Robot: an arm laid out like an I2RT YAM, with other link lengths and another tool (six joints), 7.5 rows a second.
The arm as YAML. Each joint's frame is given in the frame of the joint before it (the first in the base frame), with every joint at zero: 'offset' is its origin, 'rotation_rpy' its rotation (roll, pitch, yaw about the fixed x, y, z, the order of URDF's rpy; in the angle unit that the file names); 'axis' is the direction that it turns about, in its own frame. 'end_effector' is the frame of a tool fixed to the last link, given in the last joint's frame.
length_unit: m
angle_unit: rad
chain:
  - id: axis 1
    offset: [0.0, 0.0, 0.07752]
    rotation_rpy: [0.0, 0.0, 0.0]
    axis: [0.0, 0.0, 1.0]
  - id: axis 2
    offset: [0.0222, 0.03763, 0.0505]
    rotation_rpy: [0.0, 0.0, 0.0]
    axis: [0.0, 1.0, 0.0]
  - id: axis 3
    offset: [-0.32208, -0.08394, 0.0]
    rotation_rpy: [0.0, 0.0, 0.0]
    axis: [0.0, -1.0, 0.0]
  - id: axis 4
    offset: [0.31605, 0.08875, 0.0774]
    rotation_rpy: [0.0, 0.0, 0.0]
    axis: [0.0, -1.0, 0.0]
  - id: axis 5
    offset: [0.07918, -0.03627, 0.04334]
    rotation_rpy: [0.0, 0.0, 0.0]
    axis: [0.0, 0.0, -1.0]
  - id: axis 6
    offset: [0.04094, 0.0, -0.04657]
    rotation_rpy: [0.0, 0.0, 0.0]
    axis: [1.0, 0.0, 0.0]
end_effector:
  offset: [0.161, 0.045, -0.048]
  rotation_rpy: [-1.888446, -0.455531, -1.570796]
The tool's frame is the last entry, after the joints.
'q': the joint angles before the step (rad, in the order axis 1, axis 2, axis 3, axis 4, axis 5, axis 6). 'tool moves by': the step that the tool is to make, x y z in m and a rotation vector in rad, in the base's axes. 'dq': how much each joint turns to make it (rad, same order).
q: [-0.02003, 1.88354, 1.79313, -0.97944, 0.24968, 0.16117]
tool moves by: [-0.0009, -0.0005, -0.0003, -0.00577, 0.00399, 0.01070]
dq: [-0.00005, -0.00018, -0.00030, -0.00063, -0.00003, -0.01263]
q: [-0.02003, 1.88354, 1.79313, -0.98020, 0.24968, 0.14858]
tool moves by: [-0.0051, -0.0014, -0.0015, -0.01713, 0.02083, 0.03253]
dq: [0.00009, -0.00041, -0.00009, -0.01140, 0.00004, -0.03806]
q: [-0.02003, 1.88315, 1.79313, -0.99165, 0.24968, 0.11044]
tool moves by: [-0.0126, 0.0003, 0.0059, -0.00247, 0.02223, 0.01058]
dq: [0.00007, -0.01860, 0.00022, -0.03828, -0.00226, -0.01101]
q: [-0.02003, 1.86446, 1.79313, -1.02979, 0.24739, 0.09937]
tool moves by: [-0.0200, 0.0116, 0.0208, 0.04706, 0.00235, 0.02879]
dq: [-0.00006, -0.05159, -0.00003, -0.05385, -0.05497, -0.00463]
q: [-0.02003, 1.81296, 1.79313, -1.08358, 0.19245, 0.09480]
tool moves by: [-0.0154, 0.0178, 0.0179, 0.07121, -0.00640, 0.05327]
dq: [0.00000, -0.04161, -0.00008, -0.03429, -0.08773, -0.01527]
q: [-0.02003, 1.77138, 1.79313, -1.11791, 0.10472, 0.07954]
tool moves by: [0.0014, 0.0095, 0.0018, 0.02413, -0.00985, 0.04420]
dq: [0.00497, -0.00022, 0.00020, 0.01101, -0.03968, -0.02364]
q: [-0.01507, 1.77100, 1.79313, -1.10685, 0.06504, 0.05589]
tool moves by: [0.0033, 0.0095, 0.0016, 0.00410, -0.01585, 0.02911]
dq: [0.01613, -0.00001, -0.00007, 0.01644, -0.00986, -0.00945]
